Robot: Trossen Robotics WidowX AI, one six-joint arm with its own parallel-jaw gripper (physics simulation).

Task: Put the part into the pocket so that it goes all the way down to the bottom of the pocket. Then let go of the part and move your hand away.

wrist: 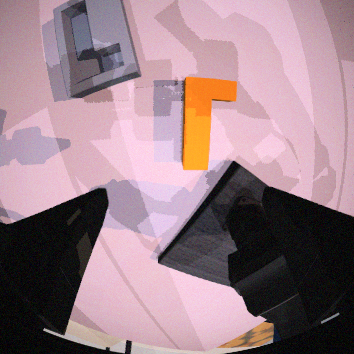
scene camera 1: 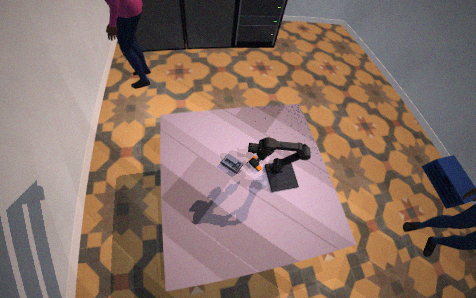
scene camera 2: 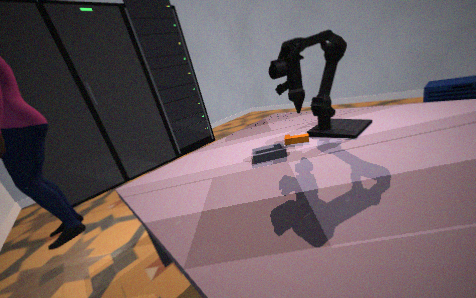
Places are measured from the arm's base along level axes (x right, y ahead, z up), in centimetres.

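Where they show: gripper, between the fingertips: (wrist: 186,195) (scene camera 1: 259,161) (scene camera 2: 298,110); arm's base, origin of its link: (wrist: 247,217) (scene camera 1: 275,169) (scene camera 2: 324,127).
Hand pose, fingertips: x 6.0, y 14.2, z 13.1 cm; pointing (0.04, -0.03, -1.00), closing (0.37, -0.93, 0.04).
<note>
Each offset is from my fingertips to the centre of the thing. Level surfaces: height alone.
The orange L-shaped part {dx +4.0, dy -2.7, dz -14.0 cm} (scene camera 1: 259,168) (scene camera 2: 296,139) (wrist: 197,115) lies flat on the table. In the wrist view its long leg runs down and its short leg points right at the top. The grey block {dx +9.9, dy +15.0, dz -13.6 cm} (scene camera 1: 231,163) (scene camera 2: 270,155) (wrist: 110,25) with the L-shaped pocket lies apart from it, at the upper left of the wrist view. The visible pocket is empty. My gripper (scene camera 1: 258,160) (scene camera 2: 298,107) (wrist: 186,195) is open and empty. It points down and is above the table, higher than the part. In scene camera 1 it partly hides the part.
The arm's black base plate (scene camera 1: 284,181) (scene camera 2: 345,128) (wrist: 200,245) sits on the pink table {dz -15.4 cm} (scene camera 1: 225,265) (scene camera 2: 400,225) beside the part. Dark cabinets (scene camera 1: 210,22) (scene camera 2: 95,75), a blue box (scene camera 1: 447,180) (scene camera 2: 450,89) and people stand beyond the table. Arm shadows cross the tabletop.
</note>
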